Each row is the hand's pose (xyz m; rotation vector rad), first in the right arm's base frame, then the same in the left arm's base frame.
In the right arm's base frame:
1: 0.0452 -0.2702 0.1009 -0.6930 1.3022 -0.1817
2: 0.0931 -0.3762 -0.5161 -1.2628 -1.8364 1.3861
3: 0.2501 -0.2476 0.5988 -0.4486 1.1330 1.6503
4: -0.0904 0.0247 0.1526 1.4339 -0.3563 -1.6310
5: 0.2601 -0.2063 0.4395 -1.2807 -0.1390 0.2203
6: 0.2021 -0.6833 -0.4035 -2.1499 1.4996 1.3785
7: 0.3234 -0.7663 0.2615 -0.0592 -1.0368 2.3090
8: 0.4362 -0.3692 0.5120 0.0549 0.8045 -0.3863
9: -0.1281 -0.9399 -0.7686 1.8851 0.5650 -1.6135
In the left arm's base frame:
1: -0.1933 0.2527 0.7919 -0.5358 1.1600 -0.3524
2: -0.0371 0.1468 0.1931 -1.5472 -1.8358 1.1834
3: -0.0933 0.2379 1.3212 -0.4879 0.9688 1.4475
4: -0.2903 0.5647 0.8277 1.6323 -0.5776 -1.6197
5: -0.0449 0.2787 1.1690 -1.2797 -0.2149 -0.0464
6: -0.0011 -0.1747 0.3122 -2.0387 1.5239 1.0863
7: -0.0321 -0.2824 0.9840 -0.3594 -1.1208 2.1805
8: 0.0860 0.0895 1.2684 0.1797 0.6050 -0.5088
9: -0.2848 -0.3726 -0.1219 2.1277 0.3621 -1.4893

